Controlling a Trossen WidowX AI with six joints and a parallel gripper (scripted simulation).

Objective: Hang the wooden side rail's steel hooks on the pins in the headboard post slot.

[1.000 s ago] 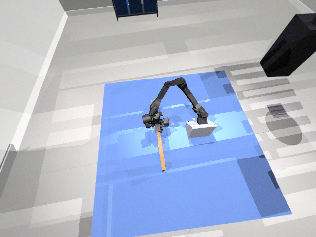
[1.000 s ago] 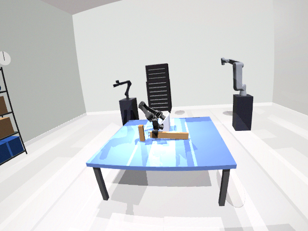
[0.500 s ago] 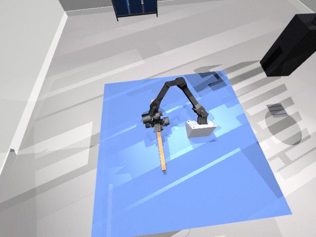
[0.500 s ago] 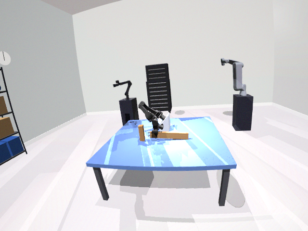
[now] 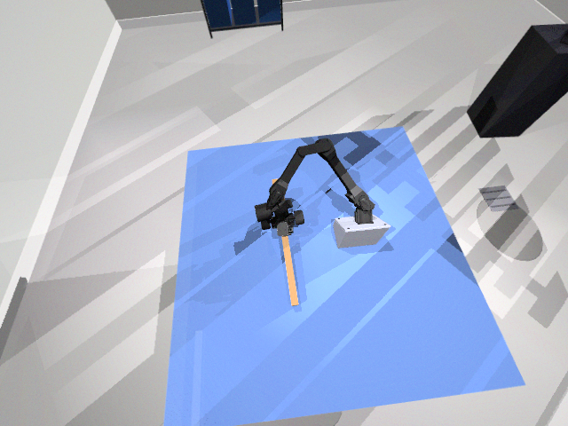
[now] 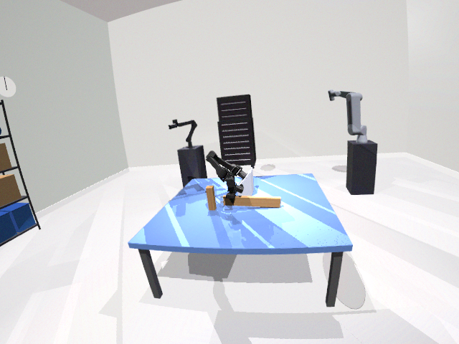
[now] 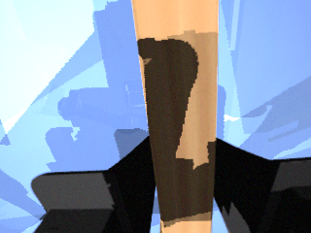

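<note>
The headboard post lies 2 cm ahead of my gripper tip, 16 cm to the right of it and 4 cm above it.
</note>
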